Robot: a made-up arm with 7 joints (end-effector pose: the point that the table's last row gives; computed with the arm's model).
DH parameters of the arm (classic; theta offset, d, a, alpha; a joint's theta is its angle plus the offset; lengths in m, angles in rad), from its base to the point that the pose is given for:
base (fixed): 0.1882 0 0.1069 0
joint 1: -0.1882 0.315 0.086 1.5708
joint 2: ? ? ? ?
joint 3: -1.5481 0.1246 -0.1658 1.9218
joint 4: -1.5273 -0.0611 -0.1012 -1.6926
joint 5: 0 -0.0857 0.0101 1.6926
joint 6: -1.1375 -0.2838 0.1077 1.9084
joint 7: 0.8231 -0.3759 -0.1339 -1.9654
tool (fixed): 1.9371 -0.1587 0 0
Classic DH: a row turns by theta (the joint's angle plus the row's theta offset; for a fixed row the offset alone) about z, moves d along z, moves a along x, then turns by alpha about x.
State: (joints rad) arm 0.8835 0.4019 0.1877 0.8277 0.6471 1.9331 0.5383
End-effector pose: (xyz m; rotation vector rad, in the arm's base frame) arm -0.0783 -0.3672 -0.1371 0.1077 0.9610 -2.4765
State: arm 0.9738 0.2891 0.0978 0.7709 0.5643 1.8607 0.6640
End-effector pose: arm -0.0975 -0.3244 -0.1184 -0.0401 1.2342 -2.4008
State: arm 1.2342 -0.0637 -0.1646 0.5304 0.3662 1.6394 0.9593
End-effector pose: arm -0.2012 -0.2206 0.0277 -0.4570 1.8108 -2.4464
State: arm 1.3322 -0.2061 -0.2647 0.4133 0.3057 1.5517 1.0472
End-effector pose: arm -0.2291 -0.1817 0.0953 0.4909 -1.7728 2.3833
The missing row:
joint 2: -1.2191 -0.0797 -0.0646 1.6328
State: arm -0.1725 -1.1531 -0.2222 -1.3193 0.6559 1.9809 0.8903
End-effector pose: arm 0.1293 0.3709 0.1390 -0.2994 0.6081 0.4975
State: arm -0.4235 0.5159 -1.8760 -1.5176 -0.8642 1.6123 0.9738
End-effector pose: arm 0.5404 0.2760 0.3826 -0.9002 -1.0884 -0.4904
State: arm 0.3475 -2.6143 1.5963 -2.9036 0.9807 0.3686 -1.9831
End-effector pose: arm 0.5765 -0.0018 0.1568 -0.0491 0.4139 0.5759
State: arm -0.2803 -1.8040 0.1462 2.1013 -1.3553 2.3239 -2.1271
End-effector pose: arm -0.1051 -0.0780 0.4457 0.2397 1.2690 -2.2947
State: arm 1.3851 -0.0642 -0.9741 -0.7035 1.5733 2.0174 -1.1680
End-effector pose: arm 0.0909 -0.2210 0.5764 -1.8954 -0.8058 -0.6877
